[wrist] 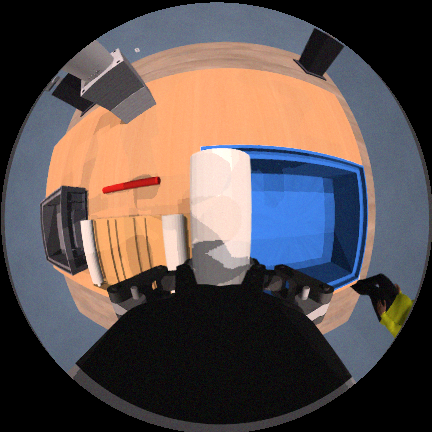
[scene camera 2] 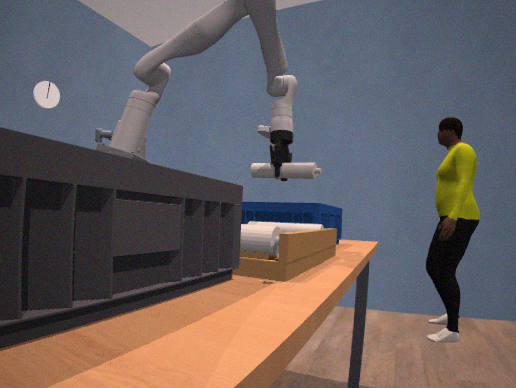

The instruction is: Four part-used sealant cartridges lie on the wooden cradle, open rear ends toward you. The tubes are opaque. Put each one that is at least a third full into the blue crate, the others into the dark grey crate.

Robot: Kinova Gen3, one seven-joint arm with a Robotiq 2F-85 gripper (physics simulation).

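Frame: origin at the arm's base, x back, y left, z down, level; millimetres.
Seen in the pictures: gripper, fingertip midpoint: (scene camera 2: pixel 281 180); arm's base, origin of the base link: (wrist: pixel 98 68) (scene camera 2: pixel 124 152).
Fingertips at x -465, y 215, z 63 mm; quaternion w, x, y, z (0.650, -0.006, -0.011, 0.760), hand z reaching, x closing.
Note:
Offsets run from my fingertips to a thing's top centre. Level surfaces: height alone.
My gripper (scene camera 2: pixel 281 172) (wrist: pixel 221 262) is shut on a white cartridge @(dy -2, dx -15, dz -60 mm) (scene camera 2: pixel 301 170) (wrist: pixel 220 205), held level, high above the table. In the wrist view it overlaps the left part of the blue crate @(dy +171, dx -10, dz +74 mm) (scene camera 2: pixel 330 220) (wrist: pixel 347 215). Two other white cartridges lie on the wooden cradle (scene camera 2: pixel 309 251) (wrist: pixel 132 240): one @(dy -444, dx -10, dz +136 mm) (scene camera 2: pixel 257 238) (wrist: pixel 91 252) at the dark grey crate's side, one @(dy -117, dx -52, dz +136 mm) (scene camera 2: pixel 305 227) (wrist: pixel 174 240) at the blue crate's side. The dark grey crate @(dy -691, dx +106, dz +74 mm) (scene camera 2: pixel 145 225) (wrist: pixel 55 215) stands left of the cradle in the wrist view. The fill of the cartridges cannot be seen.
A red rod @(dy -253, dx +178, dz +199 mm) (wrist: pixel 131 185) lies on the table @(dz +221 mm) (scene camera 2: pixel 300 300) (wrist: pixel 240 110) beyond the cradle in the wrist view. The arm's base (scene camera 2: pixel 131 125) is at the back. A person in a yellow top (scene camera 2: pixel 456 180) (wrist: pixel 397 312) stands beyond the table's end, on the blue crate's side.

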